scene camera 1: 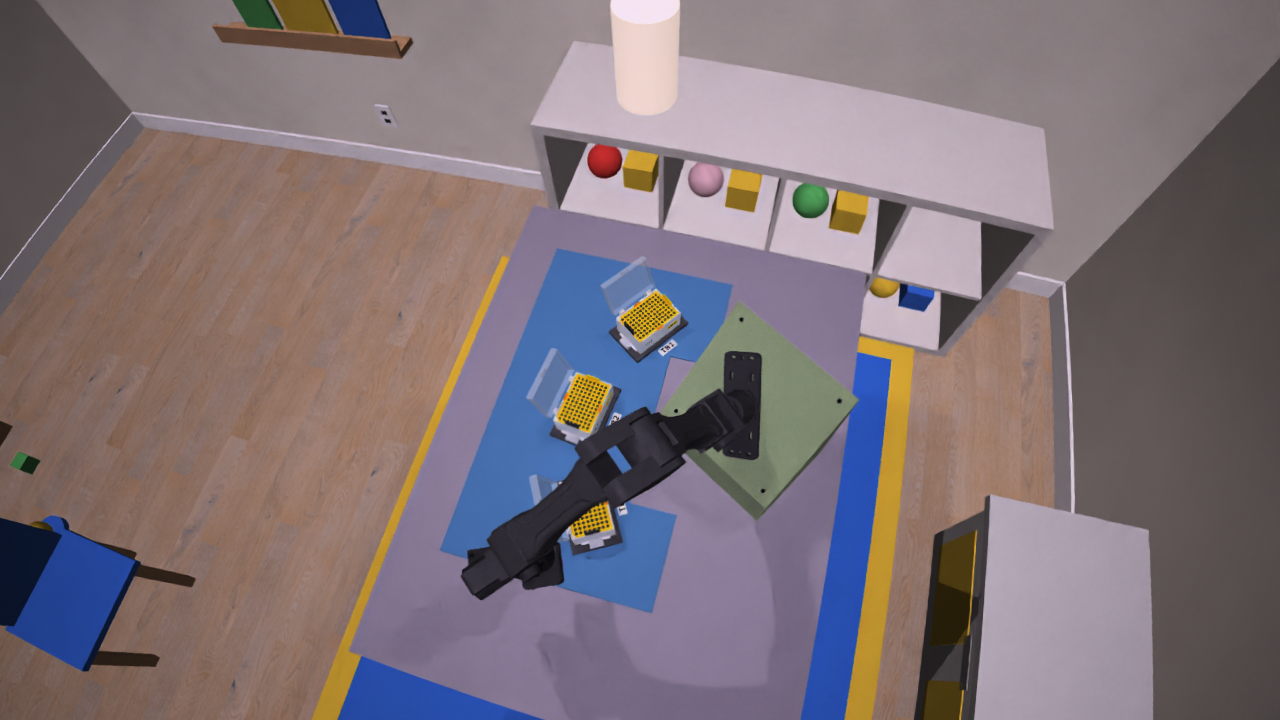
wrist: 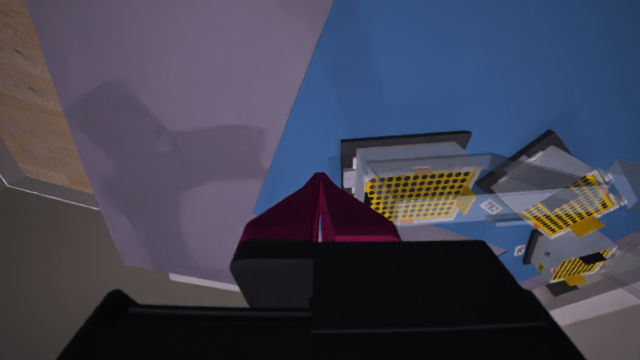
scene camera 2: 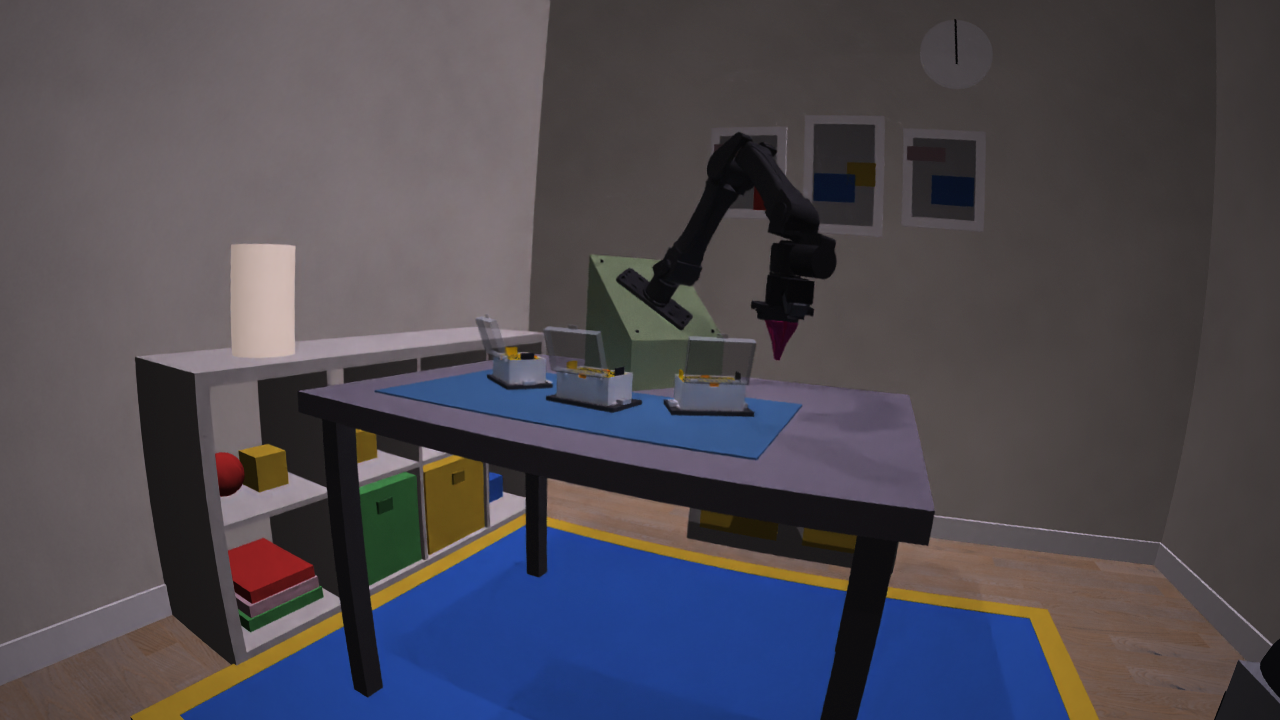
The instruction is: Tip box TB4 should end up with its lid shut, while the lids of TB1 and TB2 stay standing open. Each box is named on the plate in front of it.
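Frame: origin at the arm's base, x ahead, y down, z left, level; centimetres.
Seen in the pictures: gripper, fingertip midpoint: (scene camera 1: pixel 551 563) (wrist: pixel 319 180) (scene camera 2: pixel 776 359); arm's base, link origin: (scene camera 1: pixel 742 405) (scene camera 2: pixel 653 299).
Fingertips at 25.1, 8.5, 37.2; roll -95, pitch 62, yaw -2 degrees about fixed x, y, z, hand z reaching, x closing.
Offsets run from my fingertips to a thing's top centre, as dx, dy, dz. "spot": to the spot under its first point. Level surfaces: height alone.
Three white tip boxes with yellow racks and clear lids stand in a row. The near box (scene camera 1: pixel 590 523) (scene camera 2: pixel 709 394) (wrist: pixel 420 192) has its lid {spot: +5.0, +0.6, -9.0} (scene camera 2: pixel 720 360) standing open; its plate {spot: -7.8, +11.0, -15.8} (scene camera 1: pixel 622 509) is unreadable, but it seems to be TB4 by elimination. The middle box (scene camera 1: pixel 584 404) (scene camera 2: pixel 593 387) (wrist: pixel 567 212), whose plate (wrist: pixel 491 206) seems to read TB2, has its lid (scene camera 1: pixel 549 380) open. The far box {+0.2, +3.8, -57.8} (scene camera 1: pixel 648 319) (scene camera 2: pixel 519 368) (wrist: pixel 582 262), seemingly TB1, also has its lid (scene camera 1: pixel 628 284) open. My gripper (scene camera 2: pixel 777 358) (wrist: pixel 319 180) is shut and empty, raised above the table beyond the near box, touching none.
The boxes stand on a blue mat {dy +11.2} (scene camera 1: pixel 483 501) (scene camera 2: pixel 760 438) on the purple-grey table {dy +11.5} (scene camera 1: pixel 716 644) (scene camera 2: pixel 859 465). A green sloped stand (scene camera 1: pixel 796 429) (scene camera 2: pixel 671 353) carries the arm's base. A low white shelf unit (scene camera 1: pixel 832 134) (scene camera 2: pixel 170 360) with a lamp (scene camera 1: pixel 646 62) (scene camera 2: pixel 262 300) stands beyond the table.
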